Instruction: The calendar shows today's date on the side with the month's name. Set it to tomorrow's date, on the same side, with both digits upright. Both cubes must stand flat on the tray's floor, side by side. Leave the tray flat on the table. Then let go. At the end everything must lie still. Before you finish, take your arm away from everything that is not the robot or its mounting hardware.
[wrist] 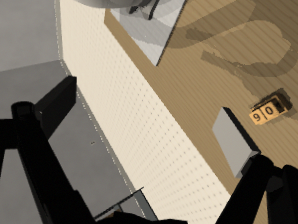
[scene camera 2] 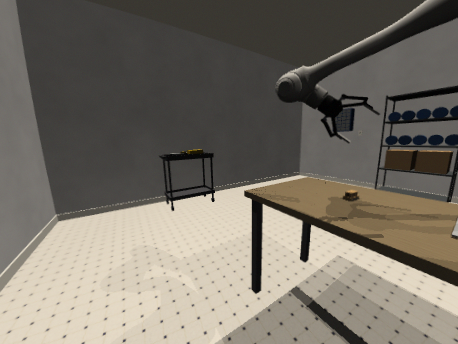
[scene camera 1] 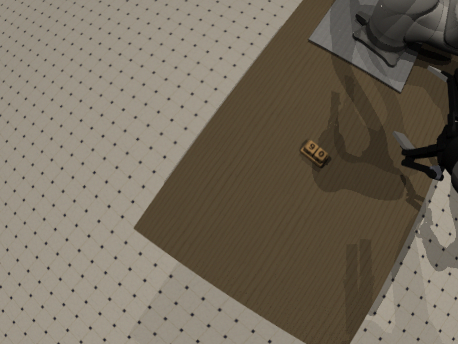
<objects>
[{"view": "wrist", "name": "my gripper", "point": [149, 104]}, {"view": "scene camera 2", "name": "my gripper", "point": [363, 129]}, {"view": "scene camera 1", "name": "my gripper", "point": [415, 103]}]
</objects>
